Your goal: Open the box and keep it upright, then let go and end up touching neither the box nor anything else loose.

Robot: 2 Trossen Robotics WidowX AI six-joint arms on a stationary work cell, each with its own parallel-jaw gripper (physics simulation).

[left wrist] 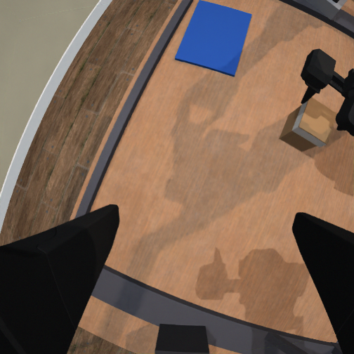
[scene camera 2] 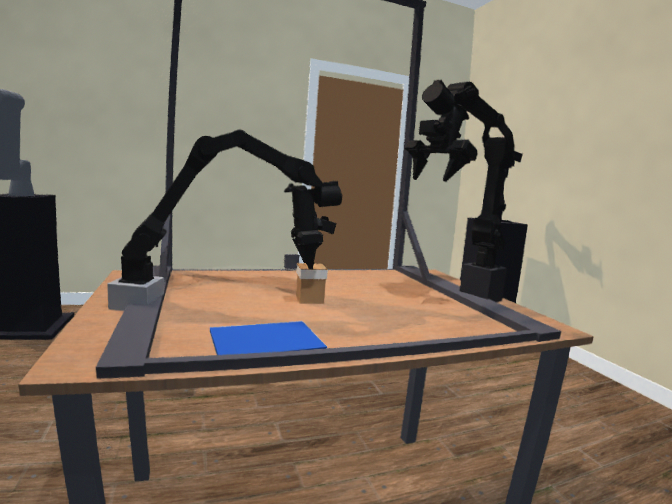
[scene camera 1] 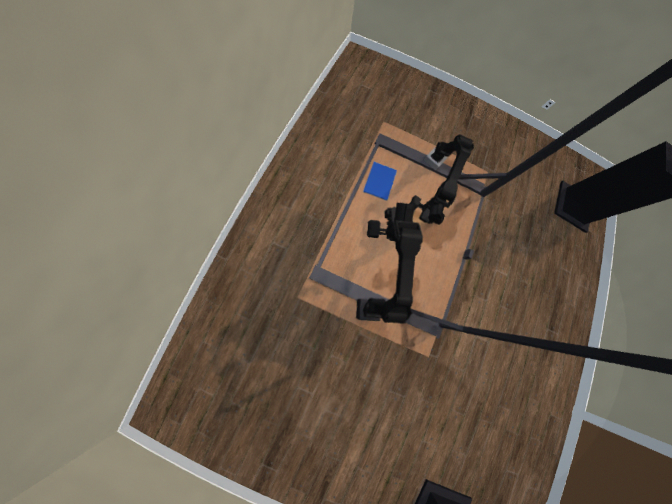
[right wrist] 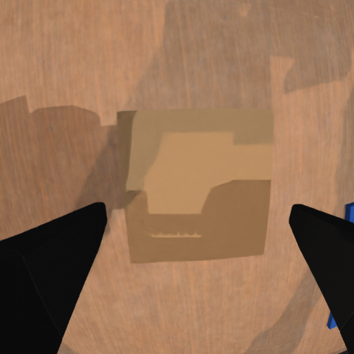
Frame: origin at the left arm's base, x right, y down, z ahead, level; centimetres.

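Seen in the pictures: left gripper, between the fingertips: (scene camera 2: 428, 180) (scene camera 1: 387, 228); right gripper, between the fingertips: (scene camera 2: 308, 265) (scene camera 1: 418, 216); left arm's base, origin of its link: (scene camera 2: 485, 265) (scene camera 1: 370, 310); right arm's base, origin of its link: (scene camera 2: 136, 280) (scene camera 1: 437, 156).
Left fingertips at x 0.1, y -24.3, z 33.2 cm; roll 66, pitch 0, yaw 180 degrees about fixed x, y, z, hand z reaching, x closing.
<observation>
Offsets run from my left fingertips to a thing's top centre. Level surfaces: height alone.
The box {dx +24.2, dy +25.6, dz +15.9 cm} (scene camera 2: 311, 291) (left wrist: 295, 136) (right wrist: 200, 165) is small and tan, with a pale band around its upper part. It stands upright on the table {dy +35.2 cm} (scene camera 2: 379, 314), its top shut. The right gripper (scene camera 2: 310, 265) (right wrist: 198, 212) is open and empty, pointing down at the box. In the right wrist view its fingers stand on either side of the box; in scene camera 2 a fingertip overlaps the box's top edge. Whether it touches is unclear. In scene camera 1 the arm hides the box. The left gripper (scene camera 2: 430, 179) (left wrist: 206, 212) is open and empty, high above the table and away from the box.
A flat blue mat {dx +5.3, dy +34.3, dz +40.9 cm} (scene camera 1: 379, 180) (scene camera 2: 265, 337) (left wrist: 215, 37) lies near the table's front edge in scene camera 2. Dark frame rails (scene camera 2: 122, 336) run along the table's sides and front. An upright frame post (scene camera 2: 415, 108) stands behind the left arm.
</observation>
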